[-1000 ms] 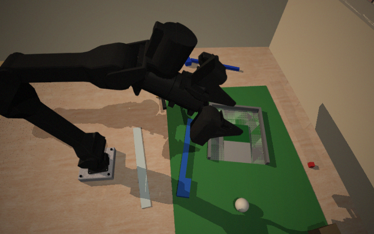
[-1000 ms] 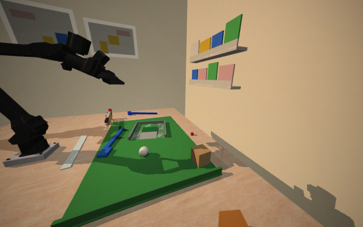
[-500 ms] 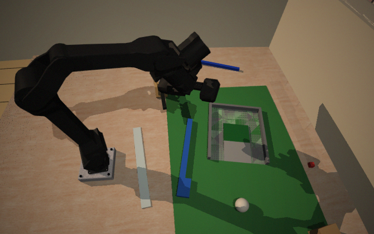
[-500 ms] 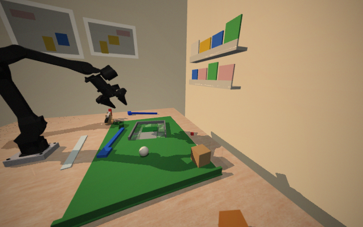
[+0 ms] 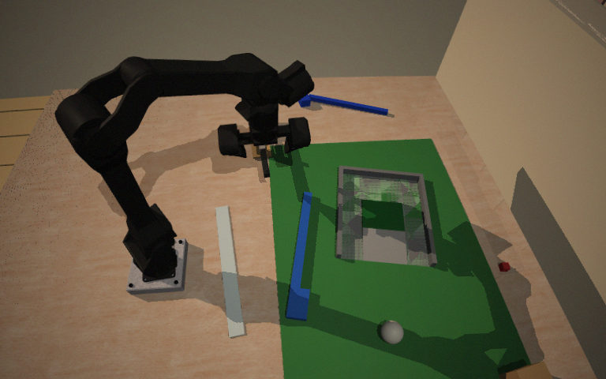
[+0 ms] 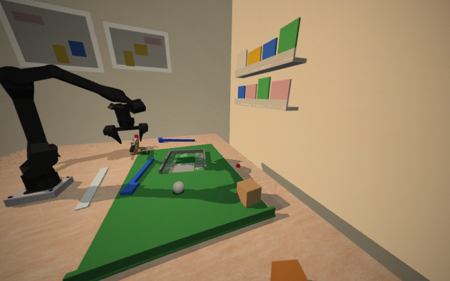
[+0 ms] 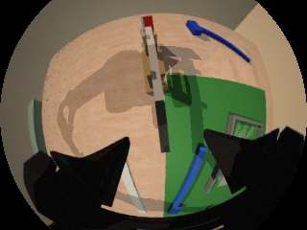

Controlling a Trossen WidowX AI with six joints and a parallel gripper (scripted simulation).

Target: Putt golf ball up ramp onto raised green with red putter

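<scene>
The red putter lies 12 cm to the left of my gripper tip, 4 cm below it and 1 cm behind it. From my gripper tip the other things lie so: blue putter: 26 cm ahead, 25 cm to the left, 9 cm below; then wooden stand: 14 cm to the left, 7 cm below; then pale strip: 21 cm to the right, 12 cm behind, 10 cm below.
</scene>
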